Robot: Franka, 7 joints.
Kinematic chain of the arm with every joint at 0, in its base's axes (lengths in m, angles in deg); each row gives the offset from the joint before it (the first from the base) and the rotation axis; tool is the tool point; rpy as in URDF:
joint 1: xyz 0 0 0.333 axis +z
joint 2: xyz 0 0 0 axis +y
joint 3: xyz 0 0 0.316 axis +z
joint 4: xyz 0.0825 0 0 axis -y
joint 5: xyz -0.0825 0 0.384 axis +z
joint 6: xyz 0 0 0 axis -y
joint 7: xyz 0.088 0 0 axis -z
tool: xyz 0 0 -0.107 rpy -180 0 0
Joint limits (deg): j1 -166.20..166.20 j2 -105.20..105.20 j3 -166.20..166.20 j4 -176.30..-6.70 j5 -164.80..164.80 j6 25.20..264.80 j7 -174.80..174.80
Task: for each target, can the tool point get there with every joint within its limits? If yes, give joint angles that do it. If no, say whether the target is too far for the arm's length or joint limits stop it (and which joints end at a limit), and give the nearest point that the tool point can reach.
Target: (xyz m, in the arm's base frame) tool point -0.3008 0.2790 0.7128
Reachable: yes | joints 114.65 -30.19 6.13 -120.23 -95.69 187.54 52.27
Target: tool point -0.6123 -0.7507 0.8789
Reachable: no: too far | nearest point -0.4724 -0.5792 0.7542 | short by 0.254 m
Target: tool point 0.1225 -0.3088 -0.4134
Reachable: no: joint limits stop it (at a limit: joint 2) | nearest point 0.1208 -0.3046 -0.3589 | short by 0.055 m
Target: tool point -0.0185 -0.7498 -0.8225
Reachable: no: too far | nearest point -0.0126 -0.5091 -0.3103 | short by 0.566 m
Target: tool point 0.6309 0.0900 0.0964
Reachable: yes | joints 16.98 53.29 -3.90 -86.51 -42.42 101.10 -133.69
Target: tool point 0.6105 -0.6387 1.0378
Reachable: no: too far | nearest point 0.4634 -0.4848 0.8680 | short by 0.272 m
